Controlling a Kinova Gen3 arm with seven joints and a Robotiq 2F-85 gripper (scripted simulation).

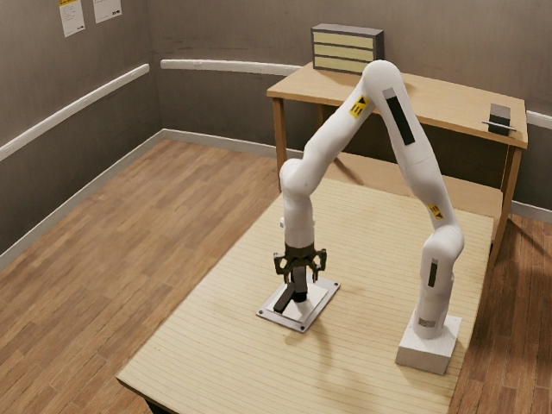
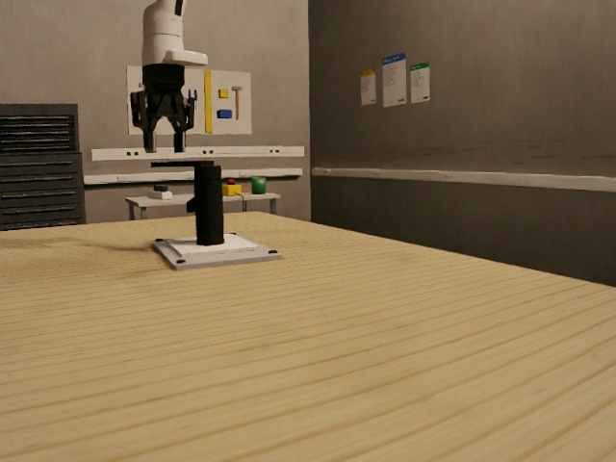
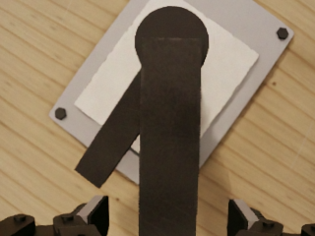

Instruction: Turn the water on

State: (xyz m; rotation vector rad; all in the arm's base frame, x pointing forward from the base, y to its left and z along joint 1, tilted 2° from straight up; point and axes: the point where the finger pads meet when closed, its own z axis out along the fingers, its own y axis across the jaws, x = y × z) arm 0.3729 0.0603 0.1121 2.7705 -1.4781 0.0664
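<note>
My gripper is now 20 mm short of the flat lever, 30 mm to the left of it and 30 mm above it. The rest, counted from my hand: tap 40 mm ahead, 60 mm to the right, 90 mm below.
</note>
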